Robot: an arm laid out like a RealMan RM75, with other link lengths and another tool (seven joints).
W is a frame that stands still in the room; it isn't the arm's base.
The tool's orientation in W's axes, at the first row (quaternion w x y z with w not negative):
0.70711 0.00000 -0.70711 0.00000
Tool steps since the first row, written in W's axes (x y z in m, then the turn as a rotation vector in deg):
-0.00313 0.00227 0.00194 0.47 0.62 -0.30
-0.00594 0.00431 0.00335 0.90 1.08 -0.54
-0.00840 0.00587 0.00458 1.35 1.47 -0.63
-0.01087 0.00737 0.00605 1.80 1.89 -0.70
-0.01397 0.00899 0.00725 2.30 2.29 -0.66
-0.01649 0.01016 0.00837 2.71 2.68 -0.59
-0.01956 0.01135 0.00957 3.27 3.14 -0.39
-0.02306 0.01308 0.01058 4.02 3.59 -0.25
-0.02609 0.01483 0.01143 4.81 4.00 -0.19
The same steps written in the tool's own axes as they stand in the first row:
0.00194 0.00227 0.00313 -0.30 0.62 -0.47
0.00335 0.00431 0.00594 -0.54 1.08 -0.90
0.00458 0.00587 0.00840 -0.63 1.47 -1.35
0.00605 0.00737 0.01087 -0.70 1.89 -1.80
0.00725 0.00899 0.01397 -0.66 2.29 -2.30
0.00837 0.01016 0.01649 -0.59 2.68 -2.71
0.00957 0.01135 0.01956 -0.39 3.14 -3.27
0.01058 0.01308 0.02306 -0.25 3.59 -4.02
0.01143 0.01483 0.02609 -0.19 4.00 -4.81

